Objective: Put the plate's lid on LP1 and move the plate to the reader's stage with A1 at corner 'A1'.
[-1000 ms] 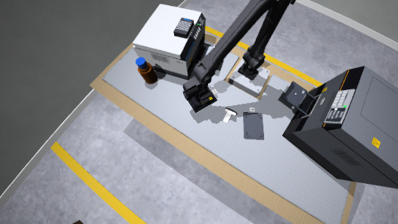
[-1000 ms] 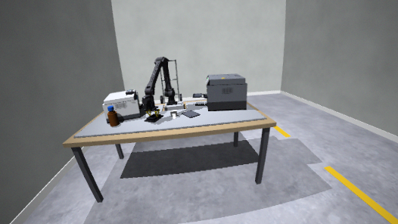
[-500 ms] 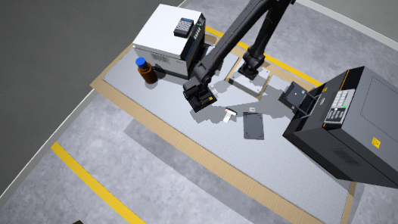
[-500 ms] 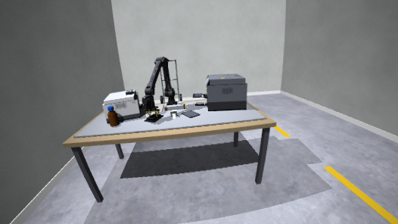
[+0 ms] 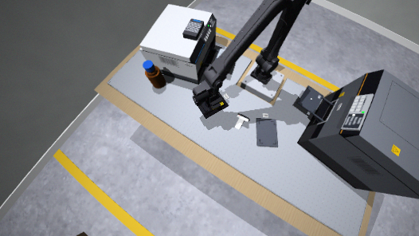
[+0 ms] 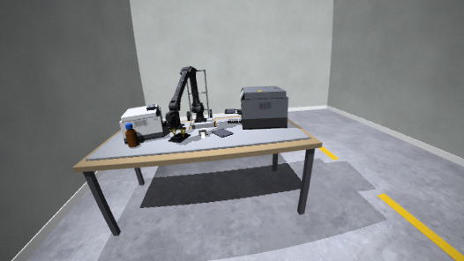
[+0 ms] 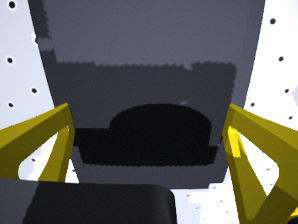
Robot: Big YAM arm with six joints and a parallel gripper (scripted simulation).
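My gripper is now right at the glossy lid. Round my hand: white well plate: 26 cm behind, 11 cm to the right, 6 cm above; then black bench pad: 2 cm below; then brown capped bottle: 9 cm ahead, 37 cm to the right, 8 cm above.
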